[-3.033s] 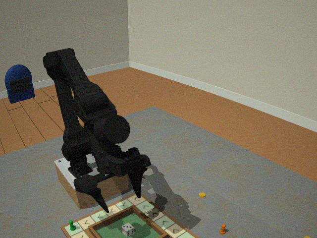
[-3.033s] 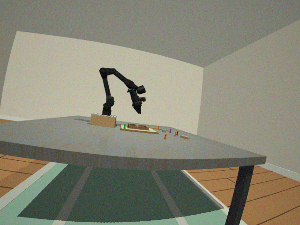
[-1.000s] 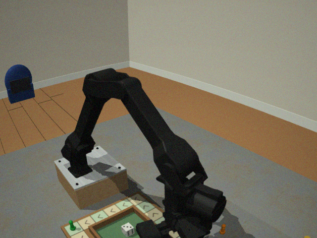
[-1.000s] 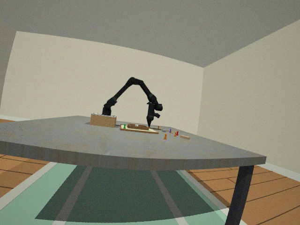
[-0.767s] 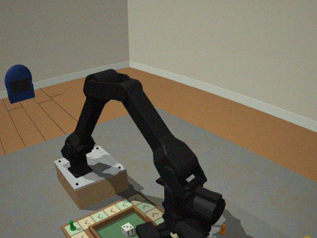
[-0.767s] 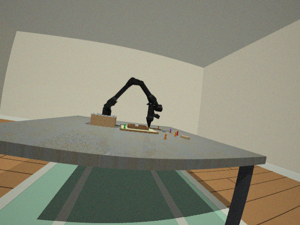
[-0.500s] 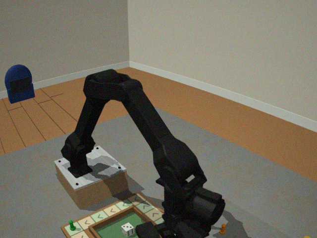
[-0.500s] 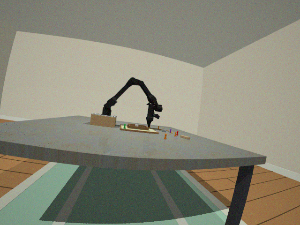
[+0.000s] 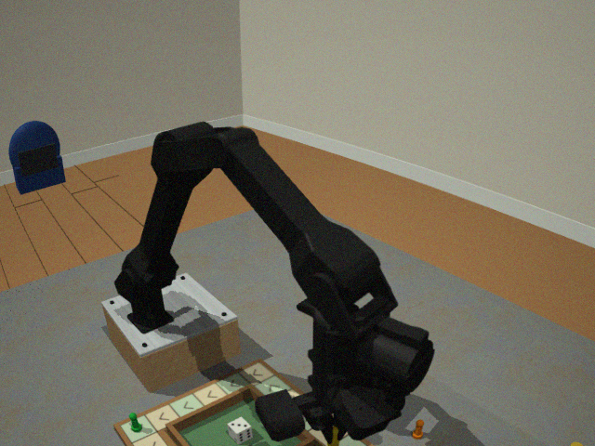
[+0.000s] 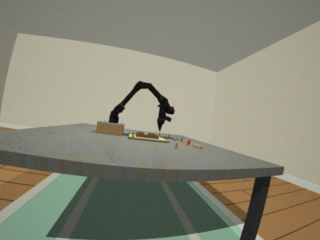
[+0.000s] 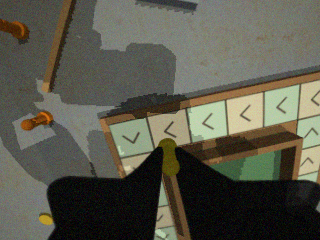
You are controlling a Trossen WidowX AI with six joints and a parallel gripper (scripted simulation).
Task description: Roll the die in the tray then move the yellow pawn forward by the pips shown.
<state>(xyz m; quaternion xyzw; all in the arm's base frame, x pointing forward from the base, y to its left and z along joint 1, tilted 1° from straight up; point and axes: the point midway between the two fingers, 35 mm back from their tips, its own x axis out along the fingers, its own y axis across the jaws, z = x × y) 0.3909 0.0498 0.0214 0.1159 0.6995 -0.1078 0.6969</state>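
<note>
My gripper tip is 130 mm past the die, 60 mm to the left of it and 40 mm above it. The rest, counted from my gripper tip: green felt tray (120 mm behind, 70 mm to the right, 60 mm below); then grey block (140 mm ahead, 60 mm below, 40 mm to the right); then yellow pawn (10 mm above).
</note>
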